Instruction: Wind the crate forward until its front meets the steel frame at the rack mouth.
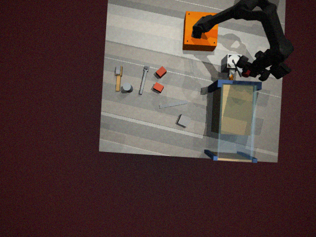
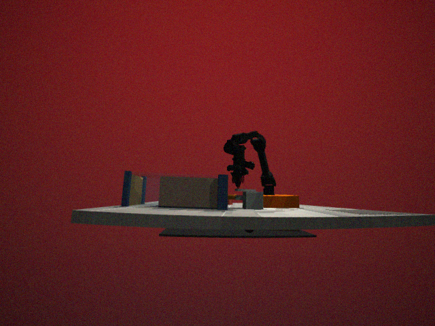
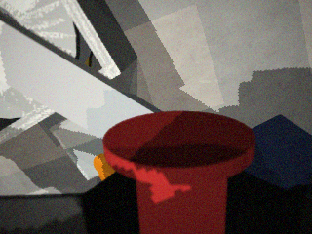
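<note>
Right now my gripper tip is 30 mm past the grey crank handle, 20 mm to the left of it and 10 mm above it. The rest, counted from my gripper tip: winch: 90 mm behind, 70 mm to the right, 80 mm below; then red knob: 20 mm above; then blue frame: 80 mm ahead, 40 mm to the right.
</note>
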